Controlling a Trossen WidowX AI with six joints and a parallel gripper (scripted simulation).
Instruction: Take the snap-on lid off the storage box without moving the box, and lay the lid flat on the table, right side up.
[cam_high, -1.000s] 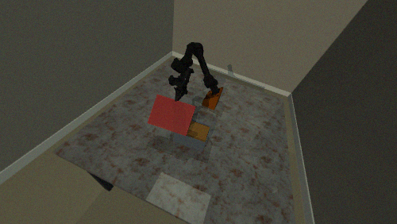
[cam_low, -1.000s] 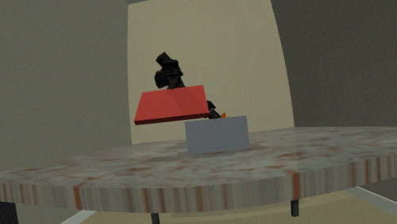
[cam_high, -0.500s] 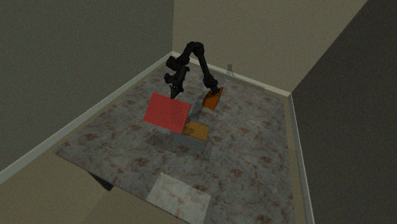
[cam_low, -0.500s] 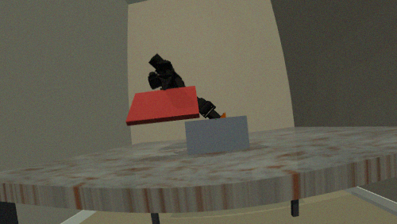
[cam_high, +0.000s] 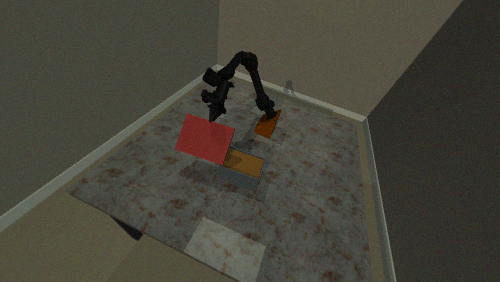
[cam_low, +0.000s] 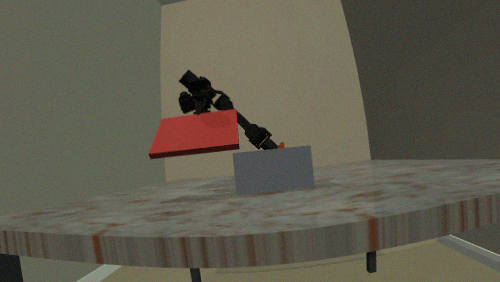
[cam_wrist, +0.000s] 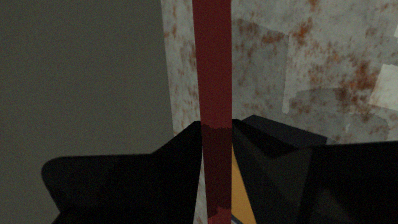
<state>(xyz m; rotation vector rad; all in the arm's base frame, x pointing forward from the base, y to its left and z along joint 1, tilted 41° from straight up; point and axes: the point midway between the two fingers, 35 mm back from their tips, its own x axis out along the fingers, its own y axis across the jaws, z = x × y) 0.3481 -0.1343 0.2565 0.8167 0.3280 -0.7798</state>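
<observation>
My gripper tip is now 60 mm short of the red lid and 50 mm above it. Round my gripper tip: grey-blue storage box 60 mm ahead, 200 mm to the left, 180 mm below.
</observation>
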